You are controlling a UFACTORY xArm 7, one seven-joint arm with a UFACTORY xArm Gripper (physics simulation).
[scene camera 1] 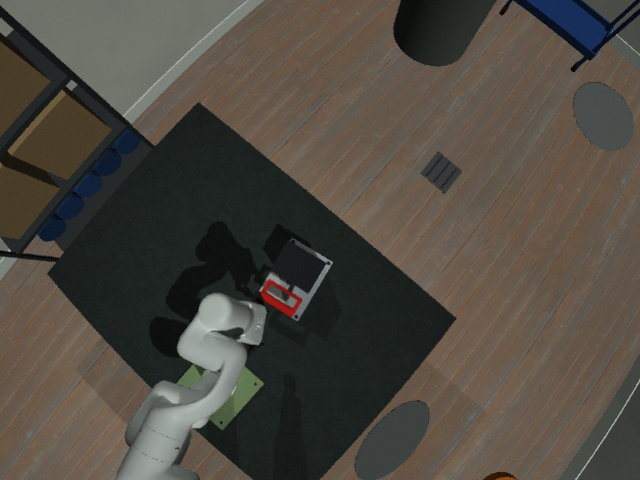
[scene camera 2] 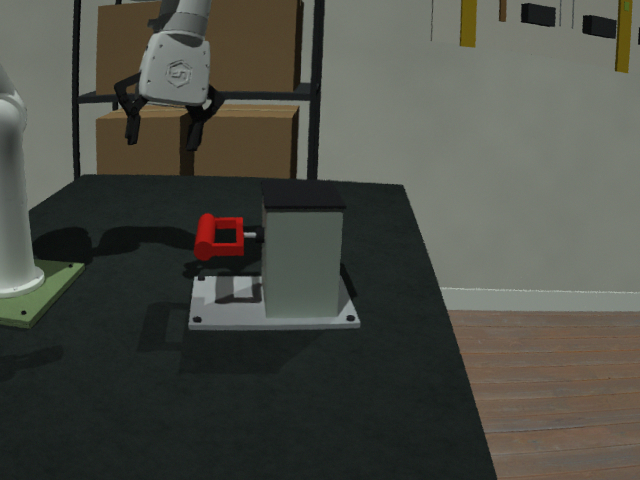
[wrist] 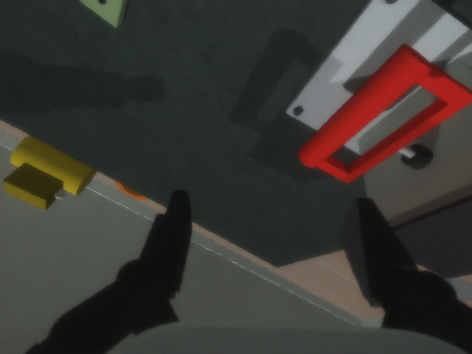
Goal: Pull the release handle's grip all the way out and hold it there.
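Note:
The release handle's red grip point(scene camera 1: 279, 305) point(scene camera 2: 205, 236) point(wrist: 365, 107) is a rectangular loop with a thick round outer bar. A short light rod point(scene camera 2: 250, 235) point(wrist: 408, 152) joins it to the side of a grey housing point(scene camera 1: 302, 266) point(scene camera 2: 303, 263) with a dark top. The housing stands on a white base plate point(scene camera 2: 222, 317) point(wrist: 325, 90). My gripper point(scene camera 2: 162, 145) point(wrist: 268, 213) is open and empty, above and to the left of the grip in scene camera 2, not touching it. In the wrist view the grip is at the upper right, beyond the right finger. The arm hides the fingers in scene camera 1.
The housing's dark top stands higher than the grip. The arm's green mounting plate point(scene camera 1: 248, 384) point(scene camera 2: 56, 279) point(wrist: 112, 12) lies on the dark surface point(scene camera 1: 206, 155) point(scene camera 2: 361, 413). A shelf rack point(scene camera 2: 315, 103) with cardboard boxes point(scene camera 2: 253, 144) stands behind. A dark column point(scene camera 1: 439, 31) stands farther off.

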